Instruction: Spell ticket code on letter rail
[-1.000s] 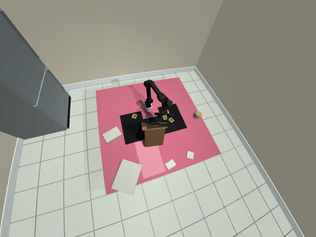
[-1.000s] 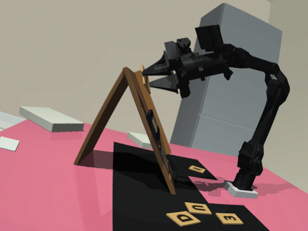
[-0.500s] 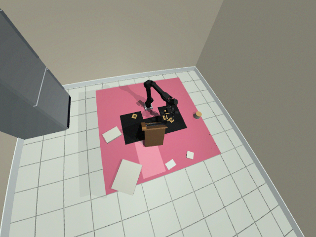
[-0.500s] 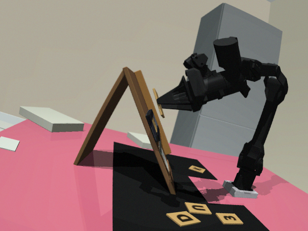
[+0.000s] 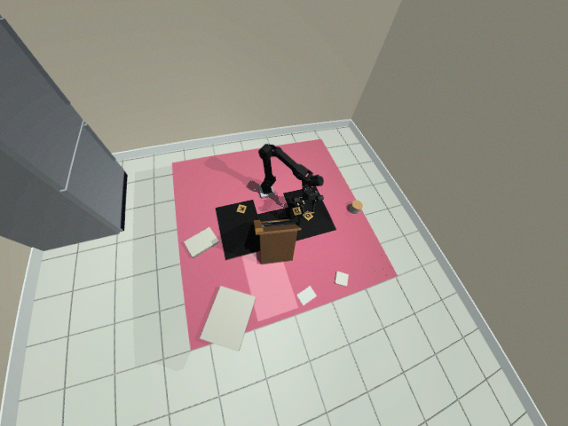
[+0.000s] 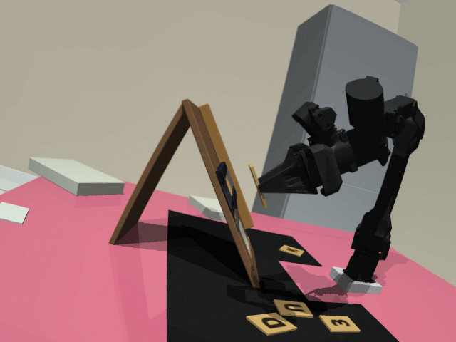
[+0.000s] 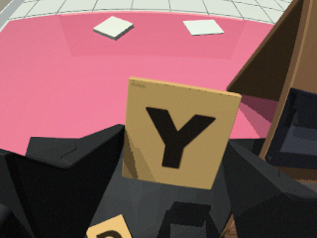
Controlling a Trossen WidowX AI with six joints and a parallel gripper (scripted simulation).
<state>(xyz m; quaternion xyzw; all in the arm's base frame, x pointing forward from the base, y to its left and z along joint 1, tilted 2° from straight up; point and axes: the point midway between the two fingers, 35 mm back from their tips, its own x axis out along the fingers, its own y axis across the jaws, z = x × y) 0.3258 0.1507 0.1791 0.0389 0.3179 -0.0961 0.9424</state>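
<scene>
The white ticket is 19 cm to the right of my gripper tip, 12 cm below it and 5 cm behind it. From my gripper tip the other things lie so: black mat: 19 cm below, 16 cm to the right, 14 cm behind.
</scene>
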